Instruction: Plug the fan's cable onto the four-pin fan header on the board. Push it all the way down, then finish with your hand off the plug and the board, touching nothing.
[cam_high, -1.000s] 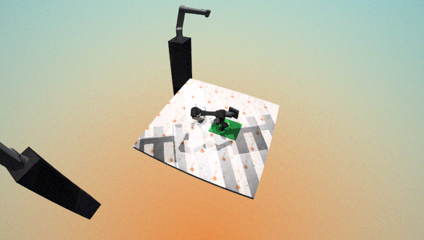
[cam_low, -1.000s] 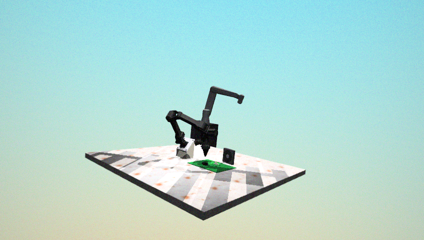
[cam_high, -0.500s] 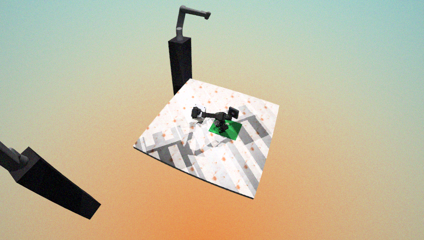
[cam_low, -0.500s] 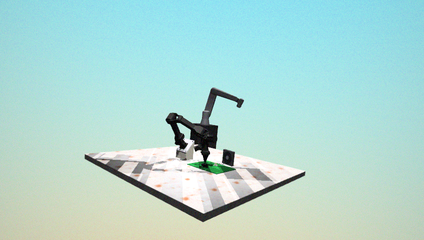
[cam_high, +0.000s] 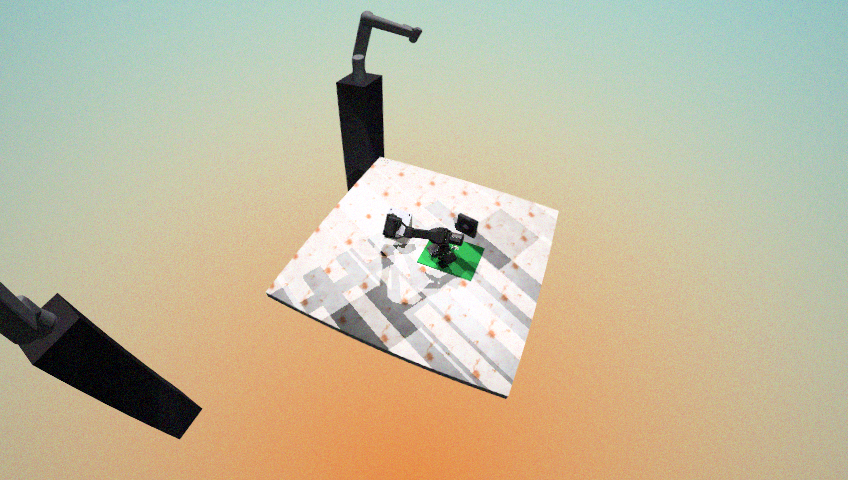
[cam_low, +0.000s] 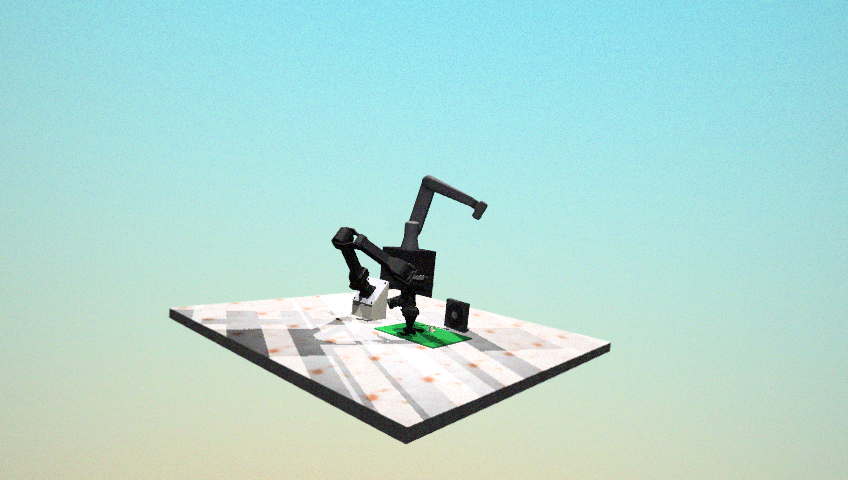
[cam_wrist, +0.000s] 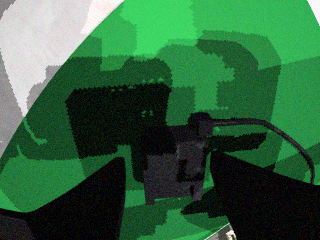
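Right now my gripper tip is 10 mm to the right of the dark fan plug and 10 mm above it. Round my gripper tip: green board 50 mm to the left, 30 mm below, 30 mm ahead; black fan 240 mm to the left, 40 mm ahead, 40 mm above.
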